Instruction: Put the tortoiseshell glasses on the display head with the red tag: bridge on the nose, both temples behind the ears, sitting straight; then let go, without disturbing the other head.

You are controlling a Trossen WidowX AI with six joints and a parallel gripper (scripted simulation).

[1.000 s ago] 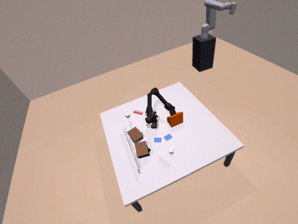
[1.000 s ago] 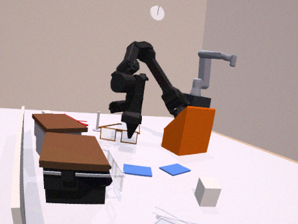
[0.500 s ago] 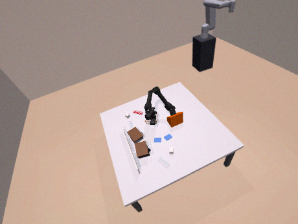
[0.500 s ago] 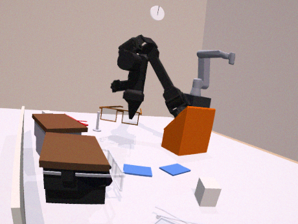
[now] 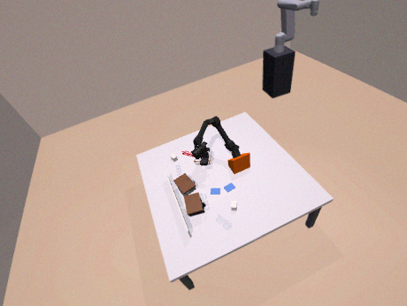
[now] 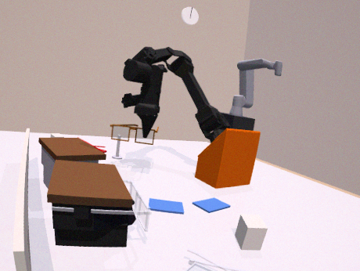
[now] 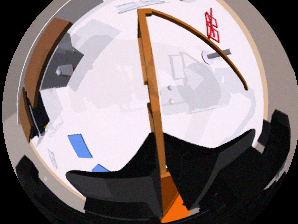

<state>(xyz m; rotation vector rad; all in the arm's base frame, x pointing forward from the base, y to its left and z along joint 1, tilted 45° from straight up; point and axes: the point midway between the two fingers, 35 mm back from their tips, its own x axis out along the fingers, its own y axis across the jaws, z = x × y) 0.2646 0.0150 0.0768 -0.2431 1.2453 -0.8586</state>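
Now: gripper tip 20 mm short of the silver stand, 190 mm to the left of it and 90 mm above it. Also, from my gripper tip: white rail 340 mm ahead, 220 mm to the left, 60 mm below; then head 200 mm ahead, 320 mm to the left, 60 mm below.
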